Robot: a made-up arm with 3 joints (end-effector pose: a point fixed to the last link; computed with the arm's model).
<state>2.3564 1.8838 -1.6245</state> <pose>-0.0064 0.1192 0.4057 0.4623 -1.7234 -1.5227</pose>
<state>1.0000 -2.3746 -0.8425</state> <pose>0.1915 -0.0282 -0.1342 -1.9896 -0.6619 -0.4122</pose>
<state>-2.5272 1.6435 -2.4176</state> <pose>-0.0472 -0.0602 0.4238 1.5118 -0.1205 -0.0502</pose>
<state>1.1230 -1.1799 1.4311</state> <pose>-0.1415 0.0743 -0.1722 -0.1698 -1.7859 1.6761</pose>
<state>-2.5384 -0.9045 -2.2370</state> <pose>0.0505 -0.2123 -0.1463 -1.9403 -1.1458 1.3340</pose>
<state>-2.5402 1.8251 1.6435</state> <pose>-0.0411 0.0511 0.4104 0.6696 1.6148 1.4208</pose>
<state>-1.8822 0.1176 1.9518</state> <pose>0.3159 -0.1093 0.1440 -1.7308 -1.3698 -1.2826</pose>
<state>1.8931 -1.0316 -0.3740</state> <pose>-0.2348 -0.0107 -0.1332 -0.9713 -0.7000 1.4996</pose>
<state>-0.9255 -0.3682 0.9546</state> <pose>0.2706 0.1864 0.0318 -0.7394 -0.7062 -0.6701</pose>
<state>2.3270 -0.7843 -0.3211</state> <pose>-0.2464 -0.1469 -0.0755 -0.7154 -0.7224 2.0411</pose>
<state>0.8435 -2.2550 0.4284</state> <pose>0.1225 -0.0670 -0.1642 -2.0349 -1.1778 0.9187</pose>
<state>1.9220 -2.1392 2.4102</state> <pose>0.1456 0.0719 -0.1436 -0.4412 1.2051 -1.4298</pose>
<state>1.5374 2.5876 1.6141</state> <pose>0.2491 -0.0034 0.2652 1.4159 0.7373 -0.8463</pose>
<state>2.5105 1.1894 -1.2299</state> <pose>-0.1401 -0.0438 0.4091 0.9245 -1.7271 -2.2012</pose>
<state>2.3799 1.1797 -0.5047</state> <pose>-0.1183 -0.0240 0.4172 0.0215 1.6397 2.2690</pose>
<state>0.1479 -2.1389 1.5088</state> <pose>0.0246 -0.1300 -0.1622 -1.6231 -0.9942 1.6545</pose>
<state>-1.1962 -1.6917 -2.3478</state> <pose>-0.0044 -0.0829 -0.1983 -0.2978 -1.8917 2.0234</pose>
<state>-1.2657 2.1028 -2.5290</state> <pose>-0.0885 -0.1007 0.3922 1.1334 0.5236 1.3364</pose>
